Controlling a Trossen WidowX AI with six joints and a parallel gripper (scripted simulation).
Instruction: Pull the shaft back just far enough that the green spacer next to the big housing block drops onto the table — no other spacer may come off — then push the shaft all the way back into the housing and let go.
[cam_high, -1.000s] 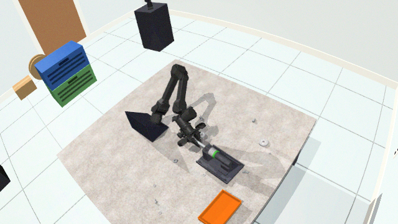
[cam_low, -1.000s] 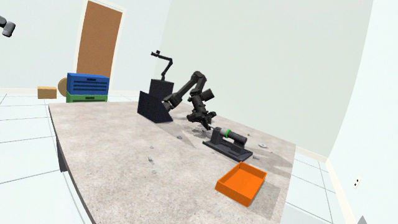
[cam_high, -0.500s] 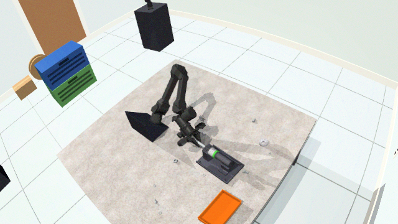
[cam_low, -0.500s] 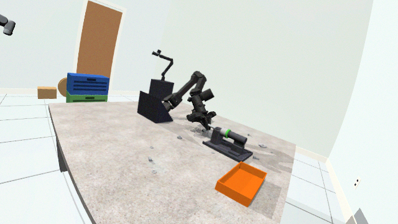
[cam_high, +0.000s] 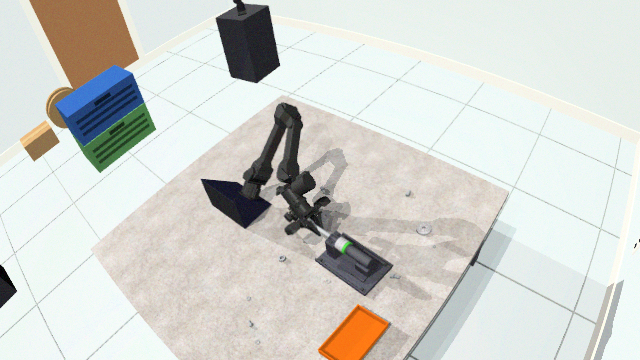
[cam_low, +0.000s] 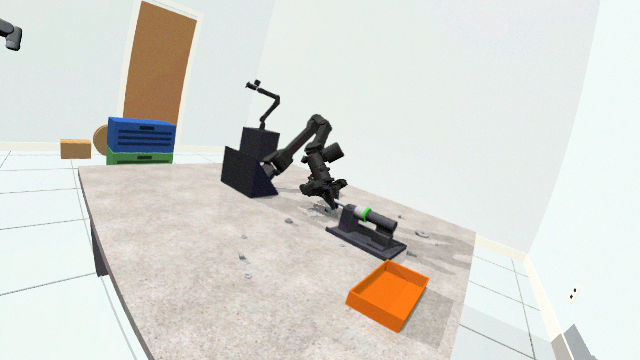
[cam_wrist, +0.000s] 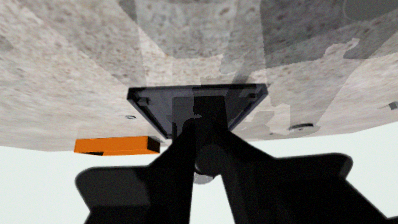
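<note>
Right now my gripper tip is 60 mm short of the shaft, 30 mm below it and 10 mm to the left of it. From my gripper tip the other things lie so: green spacer 120 mm ahead, 20 mm to the right, 20 mm above; then orange tray 300 mm ahead, 270 mm to the right, 40 mm below.
</note>
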